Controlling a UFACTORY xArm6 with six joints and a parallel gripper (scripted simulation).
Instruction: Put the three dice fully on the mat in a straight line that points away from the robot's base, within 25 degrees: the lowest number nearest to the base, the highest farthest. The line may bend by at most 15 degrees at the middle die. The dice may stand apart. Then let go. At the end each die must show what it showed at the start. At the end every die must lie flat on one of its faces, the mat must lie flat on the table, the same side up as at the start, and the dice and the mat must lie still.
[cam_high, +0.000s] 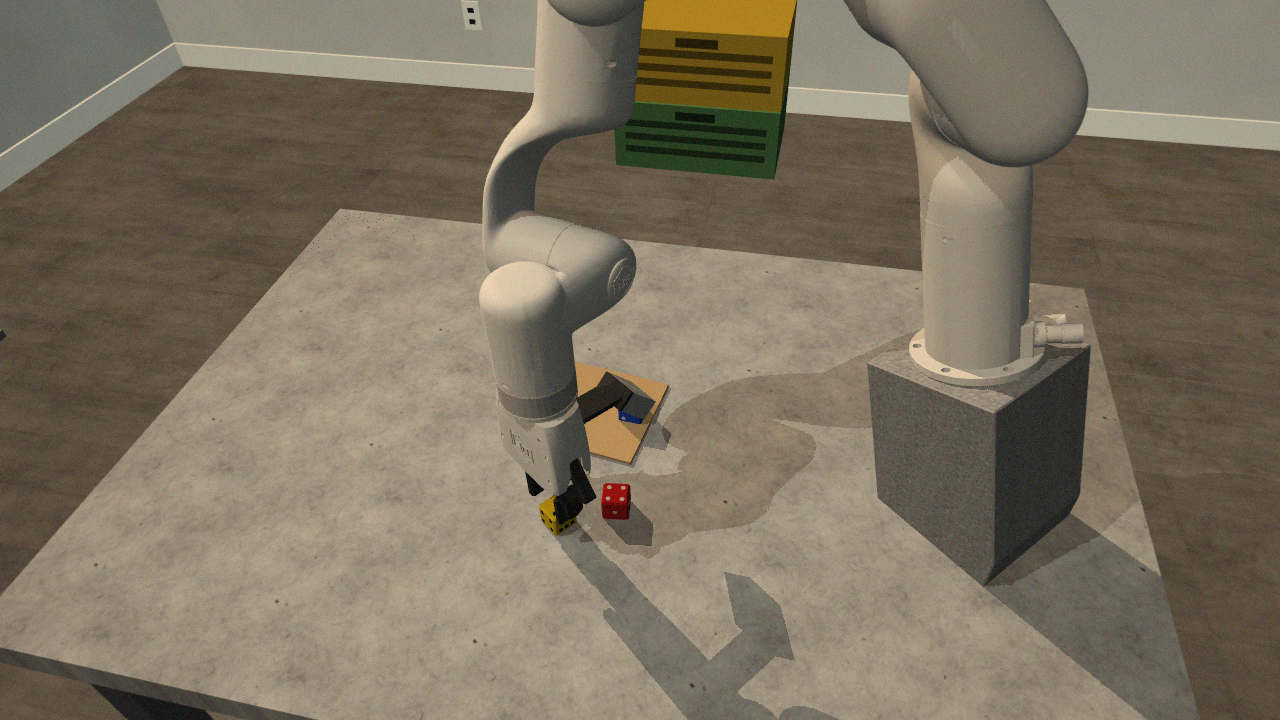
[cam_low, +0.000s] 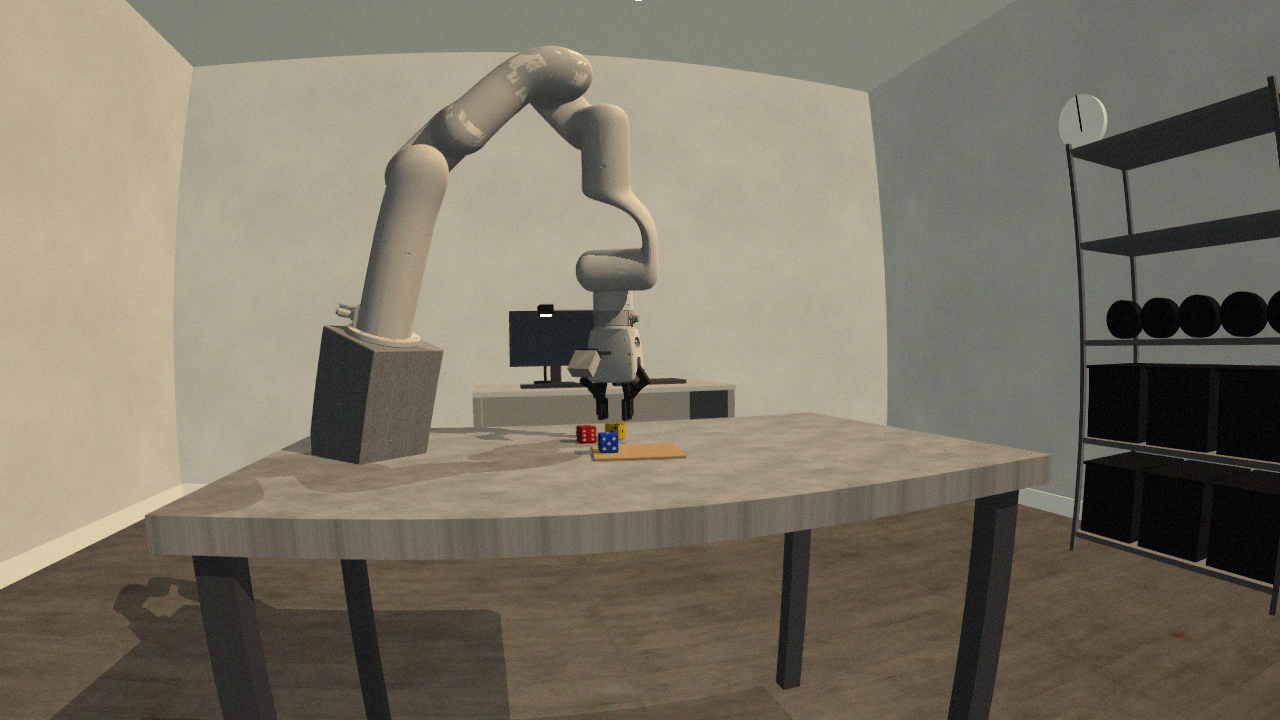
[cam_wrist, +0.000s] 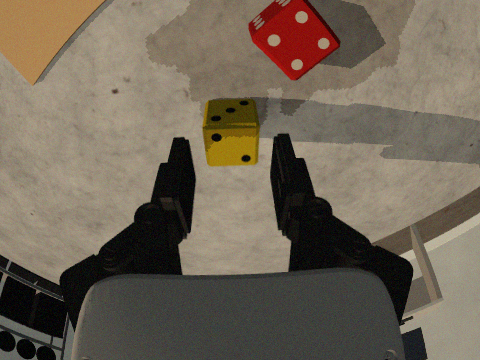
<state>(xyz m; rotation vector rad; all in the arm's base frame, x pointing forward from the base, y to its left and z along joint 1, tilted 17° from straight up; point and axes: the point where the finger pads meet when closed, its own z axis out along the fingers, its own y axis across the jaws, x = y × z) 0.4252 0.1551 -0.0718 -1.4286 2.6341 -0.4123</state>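
My gripper is now 4 cm above the yellow die. From my hand the other things lie so: red die 6 cm behind, 3 cm to the right, 4 cm below; then blue die 4 cm behind, 17 cm to the right, 4 cm below; then mat 1 cm ahead, 17 cm to the right, 5 cm below.
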